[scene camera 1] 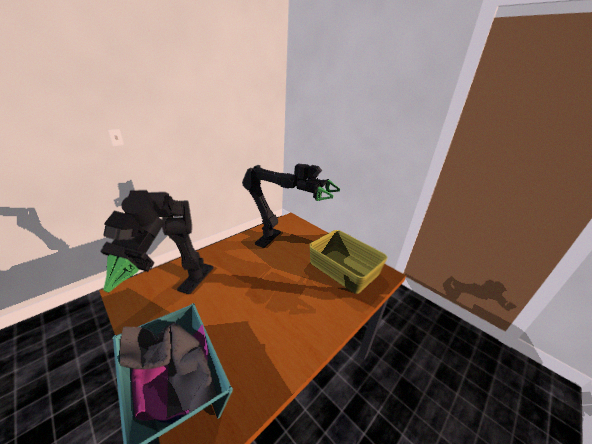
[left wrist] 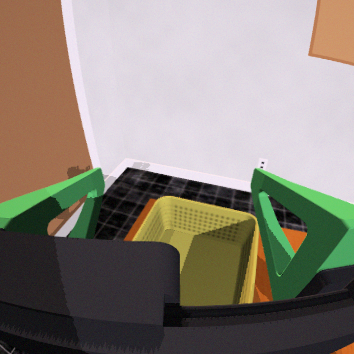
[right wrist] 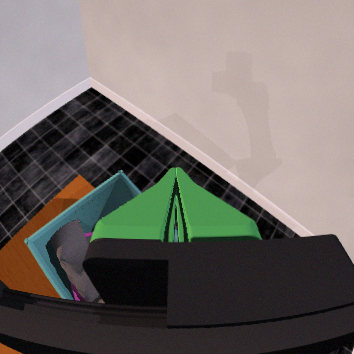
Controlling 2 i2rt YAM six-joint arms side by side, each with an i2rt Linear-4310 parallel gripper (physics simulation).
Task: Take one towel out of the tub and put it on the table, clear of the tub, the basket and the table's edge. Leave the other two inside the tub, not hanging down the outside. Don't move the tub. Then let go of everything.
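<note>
The teal tub (scene camera 1: pixel 125 400) (right wrist: pixel 102 197) stands at the front left of the table (scene camera 1: pixel 280 345) (right wrist: pixel 20 270). Inside it lie a magenta towel (scene camera 1: pixel 152 392) and crumpled grey-brown cloth (scene camera 1: pixel 187 357) (right wrist: pixel 72 250); whether that cloth is one towel or two I cannot tell. My right gripper (scene camera 1: pixel 108 287) (right wrist: pixel 175 175) is shut and empty, in the air behind the tub, apart from the towels. My left gripper (scene camera 1: pixel 334 193) (left wrist: pixel 177 175) is wide open and empty, high above the table near the basket. The tub's near floor is hidden in the right wrist view.
A yellow basket (scene camera 1: pixel 327 262) (left wrist: pixel 200 212) stands empty near the table's right end, below my left gripper. The right arm's base stands between the tub and the back wall; the left arm's base stands farther right along the back edge. A dark tiled floor surrounds the table.
</note>
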